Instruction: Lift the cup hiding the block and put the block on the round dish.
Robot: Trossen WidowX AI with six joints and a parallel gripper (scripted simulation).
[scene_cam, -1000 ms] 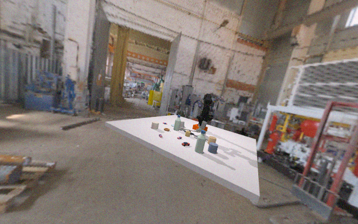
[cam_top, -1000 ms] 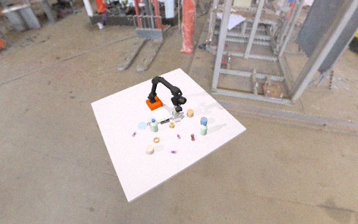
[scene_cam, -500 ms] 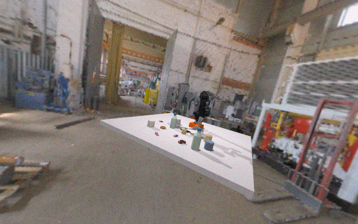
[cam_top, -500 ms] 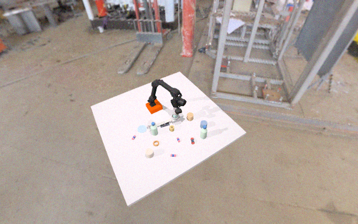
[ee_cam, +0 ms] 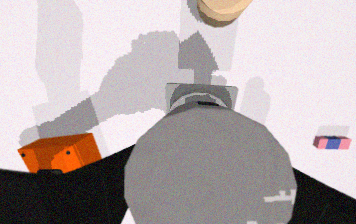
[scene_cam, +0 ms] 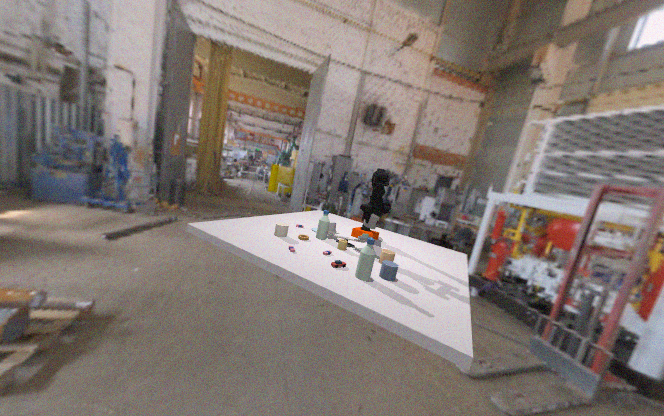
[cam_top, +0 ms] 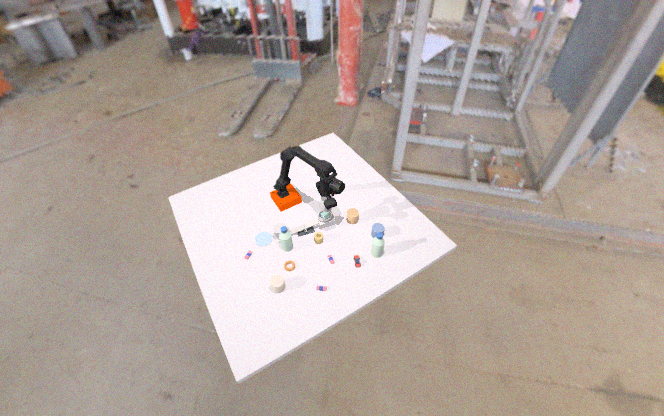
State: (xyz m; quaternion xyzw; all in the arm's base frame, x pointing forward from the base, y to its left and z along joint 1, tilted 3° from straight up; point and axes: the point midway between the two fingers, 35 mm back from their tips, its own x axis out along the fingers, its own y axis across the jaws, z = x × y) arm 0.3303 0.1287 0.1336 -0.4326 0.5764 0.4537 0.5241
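Right now my gripper tip is 2 cm to the right of the cup and 1 cm below it. From my gripper tip the other things lie so: yellow spool 15 cm below, 10 cm to the right, 8 cm ahead; balance 13 cm to the right, 13 cm below, 3 cm behind; pale green block 8 cm below, 1 cm to the right.
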